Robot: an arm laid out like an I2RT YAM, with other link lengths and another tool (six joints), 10 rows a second.
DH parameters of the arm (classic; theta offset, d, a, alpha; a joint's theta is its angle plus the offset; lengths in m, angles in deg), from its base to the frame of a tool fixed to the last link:
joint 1: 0 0.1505 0.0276 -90
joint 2: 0 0 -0.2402 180
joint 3: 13.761 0 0.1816 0
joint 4: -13.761 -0.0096 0.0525 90
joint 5: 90 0.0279 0 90
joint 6: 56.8 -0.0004 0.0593 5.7
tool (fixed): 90 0.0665 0 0
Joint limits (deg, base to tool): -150..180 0..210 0..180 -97..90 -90..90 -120..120
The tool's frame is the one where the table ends.
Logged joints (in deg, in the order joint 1, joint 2, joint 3, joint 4, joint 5, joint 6), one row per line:
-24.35, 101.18, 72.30, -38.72, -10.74, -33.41
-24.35, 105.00, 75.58, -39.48, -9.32, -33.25
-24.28, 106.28, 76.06, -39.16, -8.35, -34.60
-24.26, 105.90, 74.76, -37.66, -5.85, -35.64
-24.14, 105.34, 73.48, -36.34, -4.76, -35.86
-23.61, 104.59, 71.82, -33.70, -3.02, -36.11
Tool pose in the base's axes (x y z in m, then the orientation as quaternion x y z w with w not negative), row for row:
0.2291, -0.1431, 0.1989, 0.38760, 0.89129, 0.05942, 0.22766
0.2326, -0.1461, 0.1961, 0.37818, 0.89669, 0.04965, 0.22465
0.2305, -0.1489, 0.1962, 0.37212, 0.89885, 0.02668, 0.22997
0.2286, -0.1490, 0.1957, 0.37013, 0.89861, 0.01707, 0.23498
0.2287, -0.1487, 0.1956, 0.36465, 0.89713, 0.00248, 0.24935
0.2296, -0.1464, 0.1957, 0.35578, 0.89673, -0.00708, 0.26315
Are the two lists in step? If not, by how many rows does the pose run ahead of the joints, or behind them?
The pose runs 1 row ahead of the joints: the pose in row i belongs to the joints in row i + 1.
